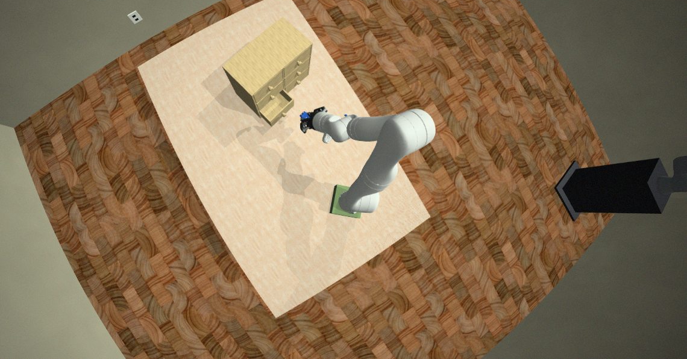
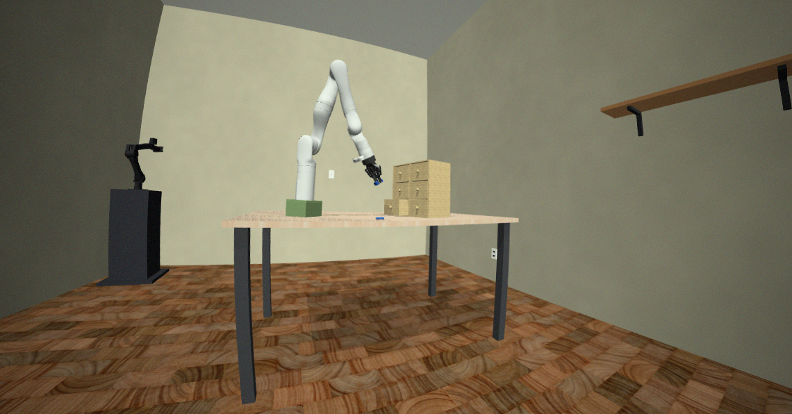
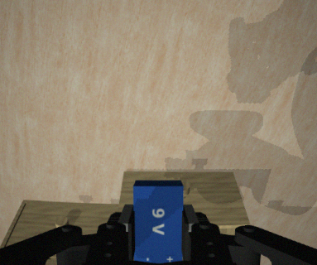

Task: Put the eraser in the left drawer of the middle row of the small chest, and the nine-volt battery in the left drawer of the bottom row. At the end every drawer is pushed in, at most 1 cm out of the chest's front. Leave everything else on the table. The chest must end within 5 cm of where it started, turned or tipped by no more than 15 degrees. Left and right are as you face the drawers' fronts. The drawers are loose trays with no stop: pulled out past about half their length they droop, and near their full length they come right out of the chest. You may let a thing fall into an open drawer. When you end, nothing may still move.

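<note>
Right now the blue nine-volt battery is 1 cm ahead of my hand. The rest, counted from my hand: red eraser 30 cm ahead, 5 cm to the left, 8 cm below; thin blue stick 8 cm behind, 20 cm to the right, 20 cm below.
</note>
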